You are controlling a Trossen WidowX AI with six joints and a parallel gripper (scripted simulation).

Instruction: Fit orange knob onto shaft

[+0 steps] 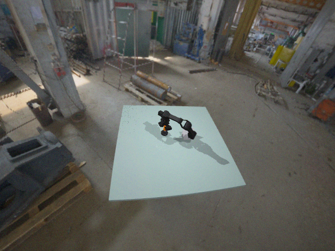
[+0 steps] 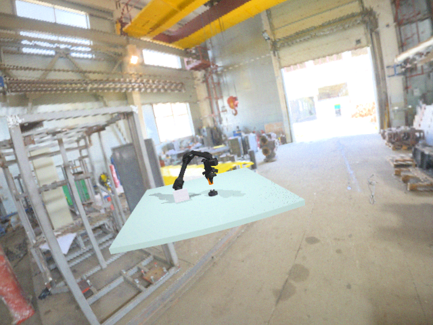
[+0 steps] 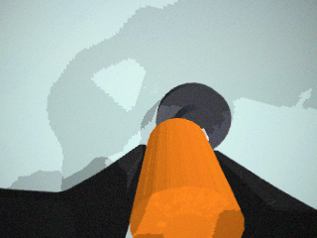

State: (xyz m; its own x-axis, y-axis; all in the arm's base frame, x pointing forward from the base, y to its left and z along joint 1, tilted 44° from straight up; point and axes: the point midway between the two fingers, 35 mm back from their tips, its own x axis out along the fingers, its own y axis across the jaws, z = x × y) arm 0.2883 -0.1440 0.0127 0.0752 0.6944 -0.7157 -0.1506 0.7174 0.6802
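Now: gripper tip 7 cm above the dark round pedestal, 2 cm to the left of it and 1 cm past it. Also, from my gripper tip: orange knob (3 cm above).
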